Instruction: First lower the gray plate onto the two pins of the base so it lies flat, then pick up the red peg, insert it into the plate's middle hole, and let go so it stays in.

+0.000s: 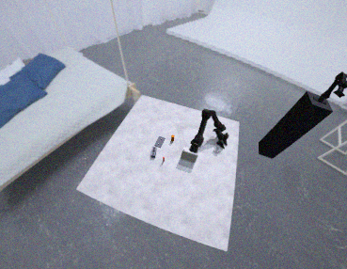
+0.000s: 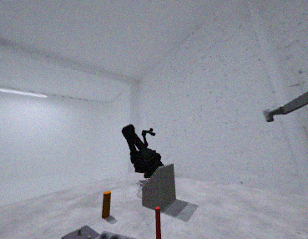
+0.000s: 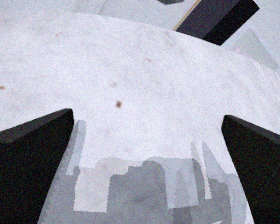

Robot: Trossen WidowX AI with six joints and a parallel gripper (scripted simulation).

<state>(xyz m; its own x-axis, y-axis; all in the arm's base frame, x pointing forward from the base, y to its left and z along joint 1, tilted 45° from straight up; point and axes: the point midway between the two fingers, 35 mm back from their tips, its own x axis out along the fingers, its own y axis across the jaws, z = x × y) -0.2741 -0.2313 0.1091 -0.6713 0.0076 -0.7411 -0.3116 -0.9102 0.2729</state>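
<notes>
Now: gripper tip 65 cm short of the gray plate, 32 cm to the right of it and 1 cm below it. Round my gripper tip: red peg (53 cm ahead, 36 cm to the left, 1 cm above); then orange block (54 cm ahead, 11 cm to the left, 1 cm above); then base (65 cm ahead, 18 cm to the left, 2 cm below).
</notes>
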